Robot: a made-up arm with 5 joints.
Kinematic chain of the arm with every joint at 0, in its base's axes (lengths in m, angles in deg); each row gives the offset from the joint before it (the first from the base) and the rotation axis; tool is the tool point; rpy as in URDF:
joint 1: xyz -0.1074 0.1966 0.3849 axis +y
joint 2: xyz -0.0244 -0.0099 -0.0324 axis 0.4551 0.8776 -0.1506
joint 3: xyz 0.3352 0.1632 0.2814 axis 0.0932 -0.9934 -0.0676
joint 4: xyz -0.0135 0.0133 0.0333 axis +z
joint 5: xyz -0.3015 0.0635 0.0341 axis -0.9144 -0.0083 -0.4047
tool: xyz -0.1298 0.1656 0.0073 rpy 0 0 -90
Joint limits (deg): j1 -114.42..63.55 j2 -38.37..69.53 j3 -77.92..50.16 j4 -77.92..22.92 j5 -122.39..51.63
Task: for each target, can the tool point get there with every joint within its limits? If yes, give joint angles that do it. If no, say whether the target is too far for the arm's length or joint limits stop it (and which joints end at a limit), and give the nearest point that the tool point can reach.
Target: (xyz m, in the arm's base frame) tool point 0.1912 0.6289 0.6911
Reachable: yes | joints -4.78 51.74 33.44 -31.21 -17.77
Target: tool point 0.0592 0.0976 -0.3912
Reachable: no: joint limits stop it (at a limit: joint 1, joint 2, joint 3) | nearest point 0.2348 -0.0382 -0.3857 | short by 0.222 m
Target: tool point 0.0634 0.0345 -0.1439
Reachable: no: joint limits stop it (at a limit: joint 1, joint 2, joint 5) | nearest point 0.1787 -0.1607 -0.2156 | short by 0.238 m
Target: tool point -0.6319 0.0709 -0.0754
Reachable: no: joint limits stop it (at a limit: joint 1, joint 4) | nearest point -0.5875 0.2096 0.0357 | short by 0.183 m
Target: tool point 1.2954 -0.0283 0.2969
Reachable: no: too far | nearest point 0.7909 0.0730 0.3285 | short by 0.516 m
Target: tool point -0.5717 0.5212 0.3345
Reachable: yes | joints -63.40 -14.04 -15.11 12.72 -7.73
